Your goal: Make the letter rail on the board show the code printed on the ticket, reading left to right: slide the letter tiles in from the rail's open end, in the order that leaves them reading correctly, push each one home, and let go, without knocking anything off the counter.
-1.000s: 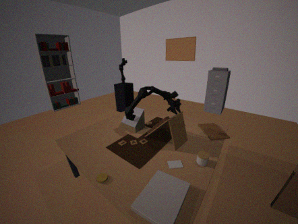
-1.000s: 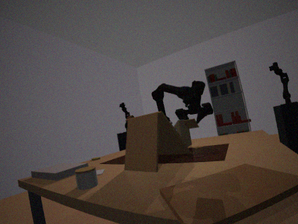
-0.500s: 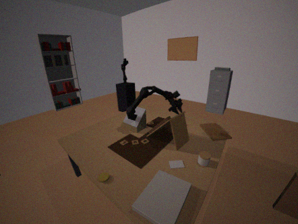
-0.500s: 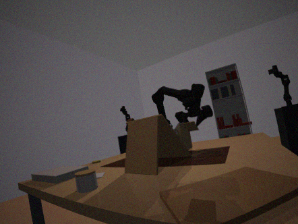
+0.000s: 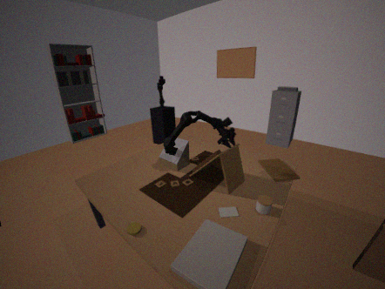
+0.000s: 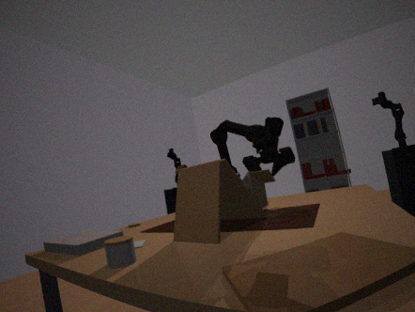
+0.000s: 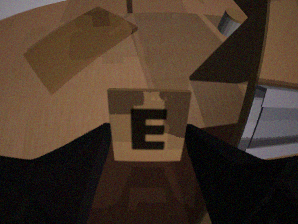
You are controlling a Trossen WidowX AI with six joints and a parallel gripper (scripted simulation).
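The tile marked t lies 5 cm behind my gripper tip and 24 cm to the right of it. Round my gripper tip: tile marked e right at my gripper tip; then dark mat 21 cm behind, 23 cm to the right, 17 cm below; then white ticket 10 cm behind, 19 cm to the right, 7 cm below.
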